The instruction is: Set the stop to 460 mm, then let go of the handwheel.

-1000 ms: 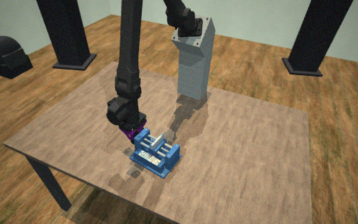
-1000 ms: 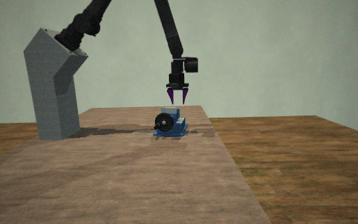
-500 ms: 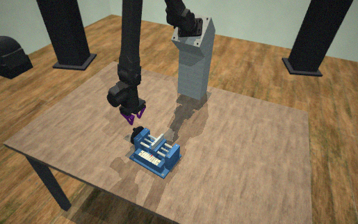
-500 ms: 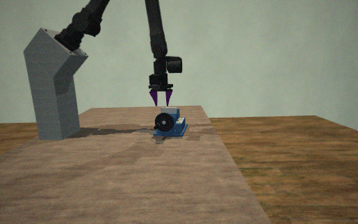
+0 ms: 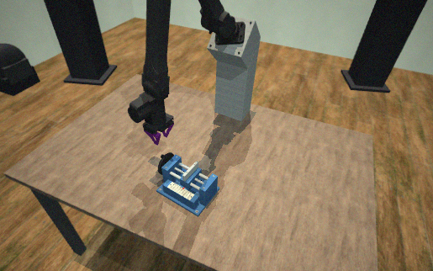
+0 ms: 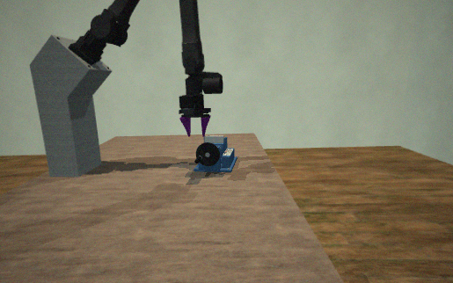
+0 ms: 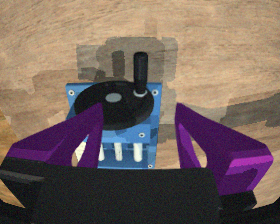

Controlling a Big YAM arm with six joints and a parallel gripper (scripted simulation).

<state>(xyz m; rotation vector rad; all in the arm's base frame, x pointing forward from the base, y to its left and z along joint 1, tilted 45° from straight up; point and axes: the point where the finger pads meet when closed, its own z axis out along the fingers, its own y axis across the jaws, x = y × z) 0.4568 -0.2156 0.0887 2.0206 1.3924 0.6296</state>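
Now: hand 10 cm above the dark handle and 1 cm to the right of it. The rest, counted from my hand: black handwheel: 10 cm below, 2 cm to the left, 2 cm ahead; then stop fixture: 13 cm to the left, 11 cm ahead, 7 cm below.
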